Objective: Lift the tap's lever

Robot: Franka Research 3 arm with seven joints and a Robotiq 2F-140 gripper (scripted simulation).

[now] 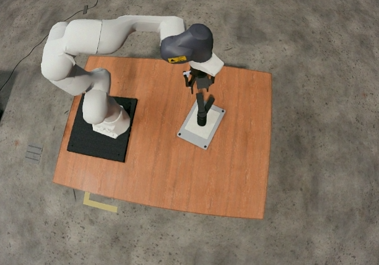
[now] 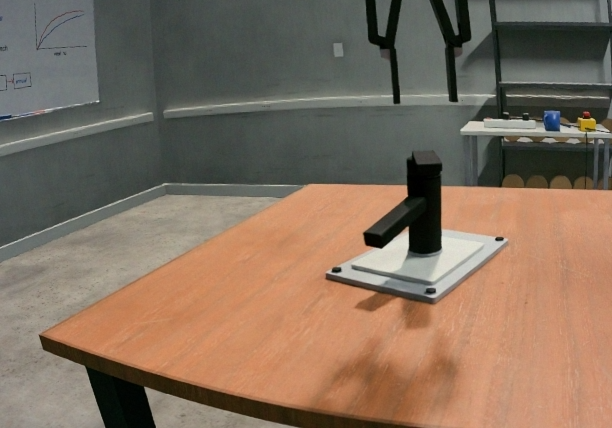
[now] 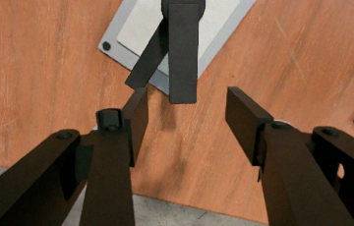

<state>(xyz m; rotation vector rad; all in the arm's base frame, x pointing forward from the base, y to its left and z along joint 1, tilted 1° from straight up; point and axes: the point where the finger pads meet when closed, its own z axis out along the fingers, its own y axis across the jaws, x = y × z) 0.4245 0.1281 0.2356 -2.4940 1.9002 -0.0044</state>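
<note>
Now: the lever 10 mm ahead of my hand, 30 mm to the right of it and 100 mm below it. The rest, counted from my hand: black tap 20 mm ahead, 50 mm to the right, 150 mm below.
</note>
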